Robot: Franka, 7 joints.
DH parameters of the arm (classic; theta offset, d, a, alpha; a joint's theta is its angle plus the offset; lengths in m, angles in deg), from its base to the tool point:
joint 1: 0 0.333 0 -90
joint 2: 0 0 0 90
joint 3: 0 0.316 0.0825 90
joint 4: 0 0 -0.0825 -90
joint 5: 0 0.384 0 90
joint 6: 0 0 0.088 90
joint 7: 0 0.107 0 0
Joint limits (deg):
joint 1: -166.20..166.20
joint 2: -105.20..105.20
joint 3: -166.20..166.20
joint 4: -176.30..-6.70
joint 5: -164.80..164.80
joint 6: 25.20..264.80
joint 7: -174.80..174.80
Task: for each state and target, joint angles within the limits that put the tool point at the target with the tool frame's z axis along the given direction. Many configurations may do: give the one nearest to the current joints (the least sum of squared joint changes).
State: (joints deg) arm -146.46 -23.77 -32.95 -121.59 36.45 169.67 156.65
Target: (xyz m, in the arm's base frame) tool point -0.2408 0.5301 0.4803 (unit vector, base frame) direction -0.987 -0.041 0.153
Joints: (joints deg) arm -146.52 -66.42 -78.50 -119.81 48.61 150.69 156.65
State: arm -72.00 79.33 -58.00 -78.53 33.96 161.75 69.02
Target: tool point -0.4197 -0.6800 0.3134 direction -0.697 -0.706 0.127
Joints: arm -94.24 95.46 -84.19 -56.10 44.31 202.06 69.02
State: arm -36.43 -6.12 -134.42 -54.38 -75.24 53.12 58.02
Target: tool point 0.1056 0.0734 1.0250 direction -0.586 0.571 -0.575
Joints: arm -0.38 20.04 -148.78 -8.59 -79.66 42.93 58.02
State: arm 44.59 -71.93 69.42 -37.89 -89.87 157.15 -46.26
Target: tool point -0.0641 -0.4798 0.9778 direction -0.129 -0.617 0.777
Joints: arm 90.32 -30.19 75.43 -6.81 -81.85 189.93 -46.26
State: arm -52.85 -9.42 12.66 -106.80 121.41 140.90 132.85
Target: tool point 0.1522 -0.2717 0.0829 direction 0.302 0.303 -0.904
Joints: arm -50.78 21.69 -3.91 -155.43 75.35 152.65 132.85
